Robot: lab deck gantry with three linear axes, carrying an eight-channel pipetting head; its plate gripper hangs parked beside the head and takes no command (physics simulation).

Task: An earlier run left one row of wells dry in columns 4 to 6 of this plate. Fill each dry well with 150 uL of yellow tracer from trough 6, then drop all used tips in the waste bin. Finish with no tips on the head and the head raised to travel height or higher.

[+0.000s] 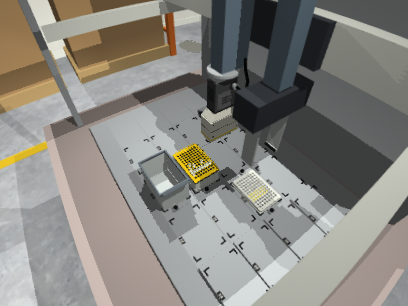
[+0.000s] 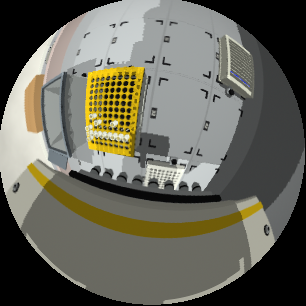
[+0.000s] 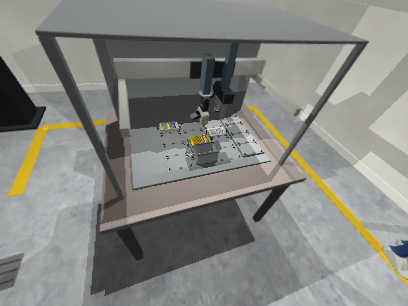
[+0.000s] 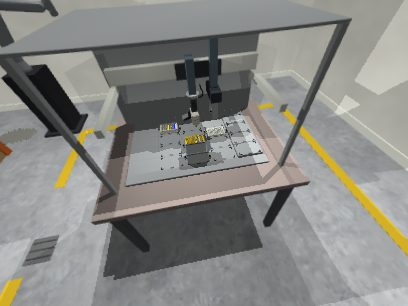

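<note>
The pipetting head [image 1: 219,122] [image 3: 203,118] [image 4: 195,118] hangs above the deck behind the yellow tip rack [image 1: 192,158] [image 2: 112,102] [image 3: 200,140] [image 4: 194,139]. Its nozzles [image 2: 153,183] are dark stubs with no tips seen on them. White tips stand in part of the rack. The white well plate [image 1: 252,189] [image 2: 165,172] [image 3: 216,131] [image 4: 216,131] has a patch of yellow wells. The trough block [image 2: 236,67] [image 3: 169,126] [image 4: 169,127] shows blue and yellow strips. The grey waste bin [image 2: 66,110] [image 3: 206,154] [image 4: 198,150] stands beside the rack. The parked gripper [image 1: 262,149] is open and empty.
The dark gripper carriage [image 1: 270,102] [image 3: 226,94] [image 4: 214,94] hangs close beside the head. Grey posts [image 3: 82,115] [image 4: 65,125] stand at the table's corners. A wide pale gantry beam [image 3: 165,66] [image 4: 140,73] runs across the back.
</note>
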